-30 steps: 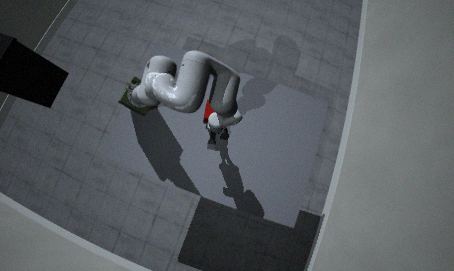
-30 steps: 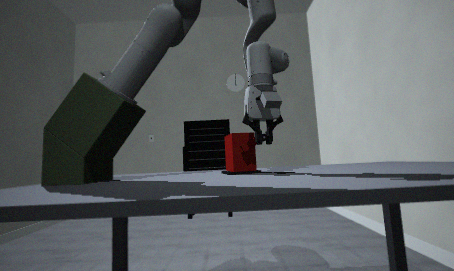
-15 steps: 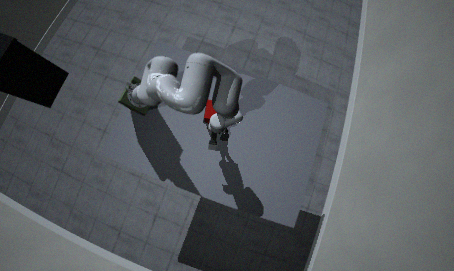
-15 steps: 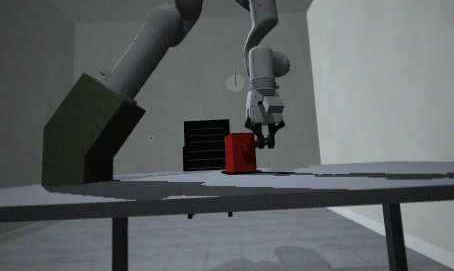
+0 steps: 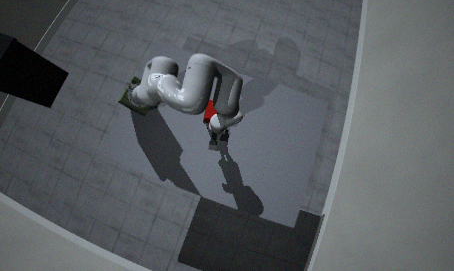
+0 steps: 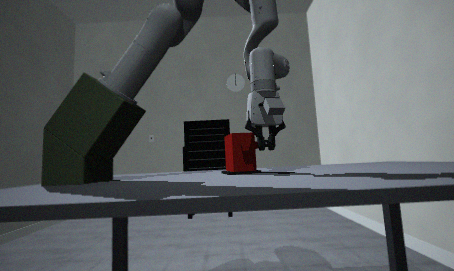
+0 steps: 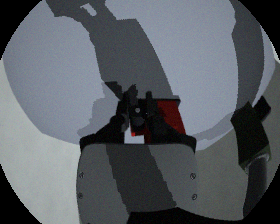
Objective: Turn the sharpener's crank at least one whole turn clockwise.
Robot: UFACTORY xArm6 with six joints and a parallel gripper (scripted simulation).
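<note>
Right now my hand is 2 cm to the right of the crank knob and 1 cm past it.
</note>
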